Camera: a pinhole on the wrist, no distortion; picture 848 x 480 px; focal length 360.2 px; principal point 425.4 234.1 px. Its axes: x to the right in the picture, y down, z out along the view. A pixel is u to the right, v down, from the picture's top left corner.
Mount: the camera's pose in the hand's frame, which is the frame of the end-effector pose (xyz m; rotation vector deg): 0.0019 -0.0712 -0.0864 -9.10 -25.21 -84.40
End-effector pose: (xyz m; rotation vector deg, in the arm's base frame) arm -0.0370 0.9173 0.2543 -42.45 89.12 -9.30
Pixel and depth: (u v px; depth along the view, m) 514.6 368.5 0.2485
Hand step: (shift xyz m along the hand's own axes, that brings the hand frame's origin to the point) 0.0481 -0.0272 0.1783
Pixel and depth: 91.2 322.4 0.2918
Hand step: 0.0073 0.2936 0.0880
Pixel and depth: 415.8 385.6 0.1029
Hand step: 0.0248 -0.0264 0.0133
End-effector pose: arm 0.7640 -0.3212 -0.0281 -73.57 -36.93 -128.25
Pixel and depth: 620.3 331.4 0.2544
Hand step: 0.0261 -0.0978 0.2087
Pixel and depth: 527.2 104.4 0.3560
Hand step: -0.1876 -0.0468 0.2553
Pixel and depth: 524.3 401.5 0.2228
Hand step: 0.0635 -0.0351 0.1565
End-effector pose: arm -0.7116 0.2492 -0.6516 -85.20 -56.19 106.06
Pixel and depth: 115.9 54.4 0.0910
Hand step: -0.0626 0.0298 -0.0406
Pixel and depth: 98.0 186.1 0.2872
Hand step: -0.0993 0.2716 0.0697
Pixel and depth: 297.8 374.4 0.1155
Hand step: 0.0227 0.0137 0.0105
